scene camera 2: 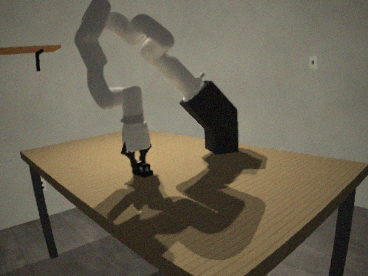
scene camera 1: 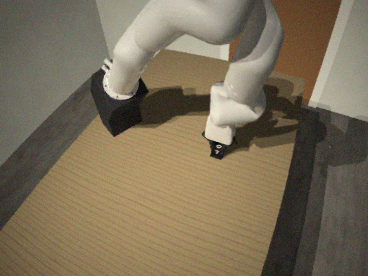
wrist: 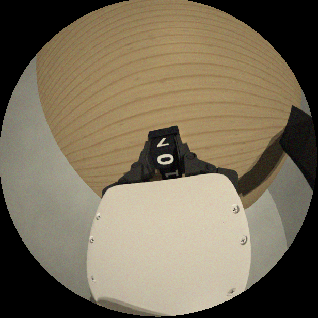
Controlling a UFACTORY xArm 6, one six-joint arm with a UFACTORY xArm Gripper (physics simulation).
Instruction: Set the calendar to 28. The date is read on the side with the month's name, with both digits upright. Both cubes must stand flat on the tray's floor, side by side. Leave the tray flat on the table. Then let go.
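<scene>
My gripper points down at the tray and is shut on a black cube with white digits. The held cube shows a 0 and a 7 in the wrist view. A second black cube shows a 1 beside it, on the palm side, partly hidden by the gripper housing. The black tray is at the held cube, and its edge shows beyond the 7. Whether the held cube touches the tray's floor cannot be told. The month's name and the date on its side cannot be read.
The arm's black pedestal stands on the wooden table. The arm's shadows fall across the table. A table edge runs behind the gripper in scene camera 2.
</scene>
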